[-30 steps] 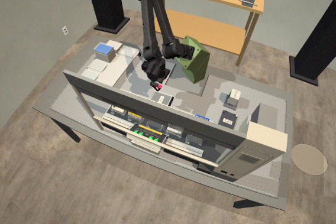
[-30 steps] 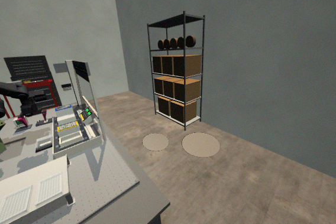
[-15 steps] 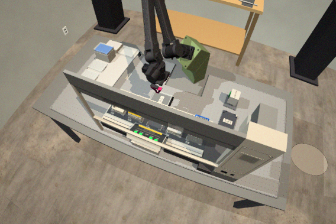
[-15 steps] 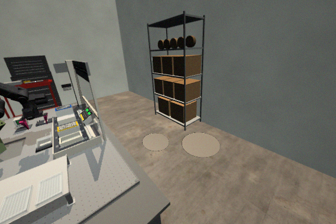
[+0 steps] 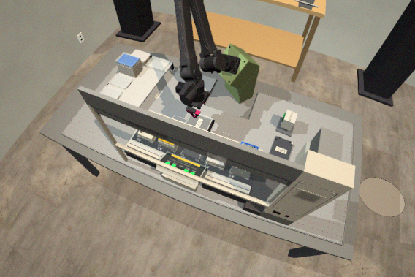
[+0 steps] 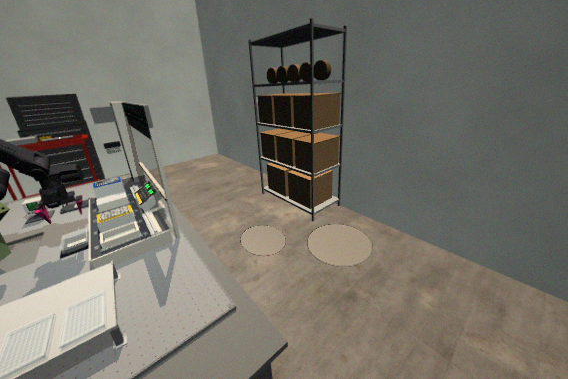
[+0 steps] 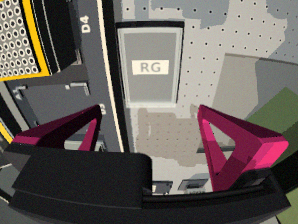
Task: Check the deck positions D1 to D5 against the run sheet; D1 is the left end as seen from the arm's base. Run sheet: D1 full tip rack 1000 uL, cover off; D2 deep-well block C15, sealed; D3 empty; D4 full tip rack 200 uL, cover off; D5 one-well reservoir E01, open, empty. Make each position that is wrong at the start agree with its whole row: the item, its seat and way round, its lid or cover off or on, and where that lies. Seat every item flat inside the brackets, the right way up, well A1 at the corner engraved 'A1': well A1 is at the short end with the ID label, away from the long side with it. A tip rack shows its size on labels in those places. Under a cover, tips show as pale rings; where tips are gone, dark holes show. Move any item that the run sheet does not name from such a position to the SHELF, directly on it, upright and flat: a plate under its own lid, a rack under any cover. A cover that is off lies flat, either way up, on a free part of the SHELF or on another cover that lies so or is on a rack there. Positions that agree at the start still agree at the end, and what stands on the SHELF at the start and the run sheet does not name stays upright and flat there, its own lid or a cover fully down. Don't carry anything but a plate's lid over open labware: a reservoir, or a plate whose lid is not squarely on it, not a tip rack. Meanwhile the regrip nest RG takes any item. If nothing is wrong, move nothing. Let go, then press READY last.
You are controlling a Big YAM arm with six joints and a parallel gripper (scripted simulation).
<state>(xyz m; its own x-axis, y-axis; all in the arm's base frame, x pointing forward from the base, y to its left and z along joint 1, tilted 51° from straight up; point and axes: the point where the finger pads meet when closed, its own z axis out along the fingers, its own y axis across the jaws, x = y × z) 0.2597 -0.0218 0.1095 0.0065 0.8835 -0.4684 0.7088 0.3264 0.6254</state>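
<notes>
The clear tip-rack cover is 11 cm below my hand. The rest, counted from my hand: yellow-labelled tip rack 17 cm ahead, 7 cm to the right, 3 cm below; one-well reservoir 20 cm to the right, 16 cm ahead, 7 cm below; black regrip nest 13 cm below.
</notes>
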